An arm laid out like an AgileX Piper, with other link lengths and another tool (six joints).
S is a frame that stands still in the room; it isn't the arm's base.
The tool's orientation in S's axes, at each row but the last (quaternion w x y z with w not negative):
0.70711 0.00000 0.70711 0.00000
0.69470 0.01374 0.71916 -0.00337
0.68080 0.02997 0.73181 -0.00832
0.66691 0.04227 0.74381 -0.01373
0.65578 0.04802 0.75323 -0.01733
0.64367 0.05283 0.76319 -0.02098
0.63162 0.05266 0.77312 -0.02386
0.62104 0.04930 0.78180 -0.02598
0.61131 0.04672 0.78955 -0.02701
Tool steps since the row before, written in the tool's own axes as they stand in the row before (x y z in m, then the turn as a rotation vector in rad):
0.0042 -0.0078 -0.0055 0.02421 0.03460 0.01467
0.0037 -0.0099 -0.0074 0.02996 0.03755 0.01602
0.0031 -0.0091 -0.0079 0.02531 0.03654 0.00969
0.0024 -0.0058 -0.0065 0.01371 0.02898 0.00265
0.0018 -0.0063 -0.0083 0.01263 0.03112 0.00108
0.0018 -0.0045 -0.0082 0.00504 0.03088 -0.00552
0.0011 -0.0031 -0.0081 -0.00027 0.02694 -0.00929
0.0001 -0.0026 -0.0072 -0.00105 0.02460 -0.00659
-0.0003 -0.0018 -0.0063 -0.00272 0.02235 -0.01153
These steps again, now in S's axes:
-0.0055 -0.0078 -0.0042 0.01467 0.03460 -0.02421
-0.0078 -0.0097 -0.0036 0.01589 0.03760 -0.02996
-0.0086 -0.0086 -0.0028 0.00986 0.03678 -0.02489
-0.0072 -0.0052 -0.0019 0.00351 0.02927 -0.01287
-0.0090 -0.0054 -0.0009 0.00231 0.03149 -0.01150
-0.0088 -0.0036 -0.0005 -0.00292 0.03150 -0.00291
-0.0085 -0.0022 0.0005 -0.00599 0.02771 0.00293
-0.0073 -0.0018 0.0015 -0.00346 0.02507 0.00303
-0.0062 -0.0012 0.0018 -0.00804 0.02326 0.00585

